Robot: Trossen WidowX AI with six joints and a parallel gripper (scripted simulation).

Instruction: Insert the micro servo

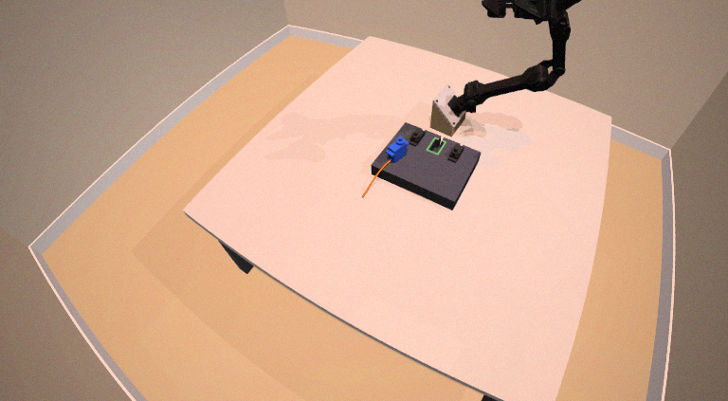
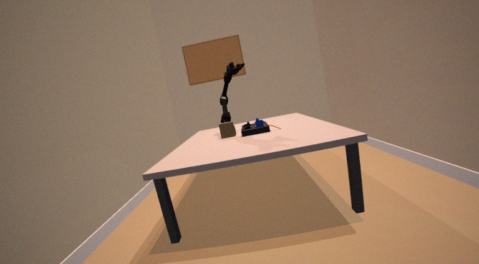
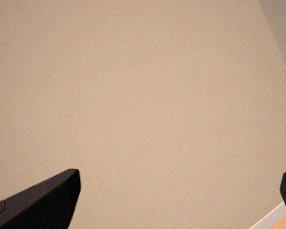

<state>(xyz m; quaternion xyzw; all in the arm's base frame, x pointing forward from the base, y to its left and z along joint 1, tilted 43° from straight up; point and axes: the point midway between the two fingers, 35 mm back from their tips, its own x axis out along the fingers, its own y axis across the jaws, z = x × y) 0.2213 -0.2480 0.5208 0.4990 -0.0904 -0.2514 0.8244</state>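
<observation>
The dark deck is 610 mm below my gripper tip, 130 mm to the right of it and 40 mm ahead of it.
</observation>
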